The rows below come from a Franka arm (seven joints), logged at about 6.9 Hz.
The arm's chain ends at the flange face. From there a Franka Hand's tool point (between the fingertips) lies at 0.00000 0.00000 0.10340 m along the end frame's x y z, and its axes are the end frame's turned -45 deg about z.
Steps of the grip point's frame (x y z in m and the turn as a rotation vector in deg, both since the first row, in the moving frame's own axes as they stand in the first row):
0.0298, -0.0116, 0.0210, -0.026, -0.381, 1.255
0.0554, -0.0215, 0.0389, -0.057, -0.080, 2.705
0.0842, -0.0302, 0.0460, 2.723, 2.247, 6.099
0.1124, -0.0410, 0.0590, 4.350, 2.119, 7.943
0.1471, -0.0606, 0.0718, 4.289, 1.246, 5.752
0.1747, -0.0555, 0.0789, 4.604, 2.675, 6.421
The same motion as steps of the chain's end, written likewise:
0.0133, -0.0298, 0.0210, -0.288, -0.251, 1.255
0.0240, -0.0546, 0.0389, -0.097, -0.016, 2.705
0.0385, -0.0745, 0.0462, 3.514, -0.337, 6.099
0.0528, -0.1001, 0.0594, 4.574, -1.578, 7.943
0.0647, -0.1396, 0.0721, 3.914, -2.152, 5.752
0.0862, -0.1534, 0.0793, 5.147, -1.364, 6.421

